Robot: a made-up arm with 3 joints. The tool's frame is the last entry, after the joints. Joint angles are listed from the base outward.
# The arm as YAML. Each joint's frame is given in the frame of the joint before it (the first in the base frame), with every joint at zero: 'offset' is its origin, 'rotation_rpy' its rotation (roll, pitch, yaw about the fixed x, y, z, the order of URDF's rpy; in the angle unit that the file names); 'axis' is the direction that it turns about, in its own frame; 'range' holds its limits. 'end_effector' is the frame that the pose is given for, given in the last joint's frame.
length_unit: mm
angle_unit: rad
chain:
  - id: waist
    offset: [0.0, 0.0, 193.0]
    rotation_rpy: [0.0, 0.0, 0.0]
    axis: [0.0, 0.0, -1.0]
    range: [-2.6, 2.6]
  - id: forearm
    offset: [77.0, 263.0, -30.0]
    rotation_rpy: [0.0, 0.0, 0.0]
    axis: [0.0, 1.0, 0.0]
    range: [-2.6, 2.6]
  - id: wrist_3
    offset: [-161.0, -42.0, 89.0]
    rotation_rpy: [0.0, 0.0, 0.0]
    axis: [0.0, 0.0, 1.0]
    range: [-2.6, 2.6]
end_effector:
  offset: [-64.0, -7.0, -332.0]
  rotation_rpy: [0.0, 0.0, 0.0]
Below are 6 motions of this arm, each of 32 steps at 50 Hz.
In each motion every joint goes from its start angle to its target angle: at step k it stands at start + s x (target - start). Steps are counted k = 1, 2, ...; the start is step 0. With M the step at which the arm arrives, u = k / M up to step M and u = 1 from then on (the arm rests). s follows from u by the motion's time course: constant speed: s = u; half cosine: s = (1 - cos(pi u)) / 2; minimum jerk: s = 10 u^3 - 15 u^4 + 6 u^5.
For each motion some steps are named. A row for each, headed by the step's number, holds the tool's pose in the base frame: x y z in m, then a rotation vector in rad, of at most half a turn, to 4 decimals.
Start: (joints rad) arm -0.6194 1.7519 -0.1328
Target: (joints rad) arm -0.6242 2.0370 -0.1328
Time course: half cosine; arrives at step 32
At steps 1, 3, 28, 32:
1: -0.2279 0.1108 0.4286 -0.6486 1.6425 0.3544
3: -0.2267 0.1116 0.4297 -0.6507 1.6476 0.3536
28: -0.1642 0.1560 0.4723 -0.7537 1.8957 0.3094
32: -0.1615 0.1579 0.4735 -0.7579 1.9057 0.3074

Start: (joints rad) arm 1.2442 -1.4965 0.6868
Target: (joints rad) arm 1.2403 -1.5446 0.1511
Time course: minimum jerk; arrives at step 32
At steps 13, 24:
13: 0.2727 -0.2316 -0.0642 -1.1845 -0.9854 -0.5846
24: 0.2916 -0.2309 -0.0667 -1.0578 -1.1973 -0.8148

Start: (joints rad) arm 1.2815 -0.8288 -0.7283
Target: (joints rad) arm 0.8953 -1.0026 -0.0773
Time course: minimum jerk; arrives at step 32
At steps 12, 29, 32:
12: 0.2768 -0.0182 -0.1610 -0.3043 -0.9402 -1.6008
29: 0.2713 0.0114 -0.1578 -0.4125 -0.9542 -0.8941
32: 0.2713 0.0116 -0.1577 -0.4137 -0.9545 -0.8872

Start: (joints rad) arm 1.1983 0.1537 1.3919
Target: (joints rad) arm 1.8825 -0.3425 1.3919
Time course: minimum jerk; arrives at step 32
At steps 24, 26, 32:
24: 0.1551 -0.0260 -0.1173 -0.2931 0.0091 -0.4168
26: 0.1519 -0.0391 -0.1196 -0.3207 0.0160 -0.4533
32: 0.1484 -0.0507 -0.1215 -0.3452 0.0230 -0.4858

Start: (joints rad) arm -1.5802 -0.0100 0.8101
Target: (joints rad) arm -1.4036 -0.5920 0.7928
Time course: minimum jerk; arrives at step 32
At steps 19, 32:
19: -0.1707 0.0057 -0.1390 0.1626 -0.4723 2.2235
32: -0.1605 0.0736 -0.1508 0.2183 -0.6924 2.1197

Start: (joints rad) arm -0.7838 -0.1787 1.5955
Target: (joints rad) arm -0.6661 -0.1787 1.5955
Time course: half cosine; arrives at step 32
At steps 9, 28, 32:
9: -0.1301 0.0931 -0.1032 -0.0922 -0.2083 2.3501
28: -0.1210 0.1046 -0.1032 -0.0997 -0.2000 2.2588
32: -0.1206 0.1052 -0.1032 -0.1000 -0.1996 2.2543

